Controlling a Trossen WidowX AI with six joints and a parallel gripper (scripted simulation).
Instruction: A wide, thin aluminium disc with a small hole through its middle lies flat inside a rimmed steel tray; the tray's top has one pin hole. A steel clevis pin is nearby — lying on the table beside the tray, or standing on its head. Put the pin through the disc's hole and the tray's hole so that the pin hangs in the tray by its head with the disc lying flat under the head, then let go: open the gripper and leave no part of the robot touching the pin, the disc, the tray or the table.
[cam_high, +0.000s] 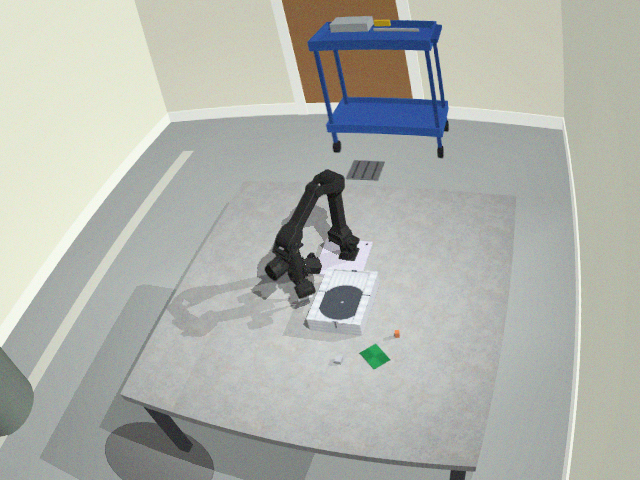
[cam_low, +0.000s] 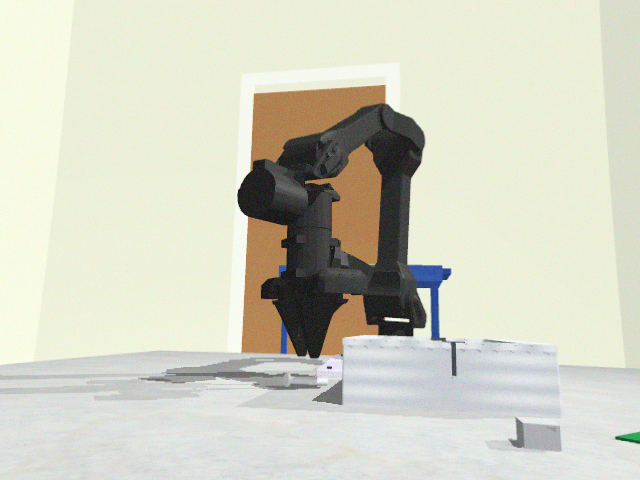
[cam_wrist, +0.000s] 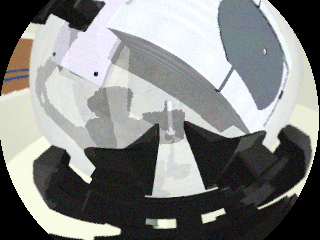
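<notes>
Now: gripper tip 3 cm above the steel clevis pin. The rest, counted from my gripper tip: dark aluminium disc (16 cm to the left, 3 cm ahead, 2 cm above); small grey block (24 cm ahead, 22 cm to the left, 3 cm below); rimmed steel tray (15 cm to the left, 1 cm ahead, 1 cm above).
</notes>
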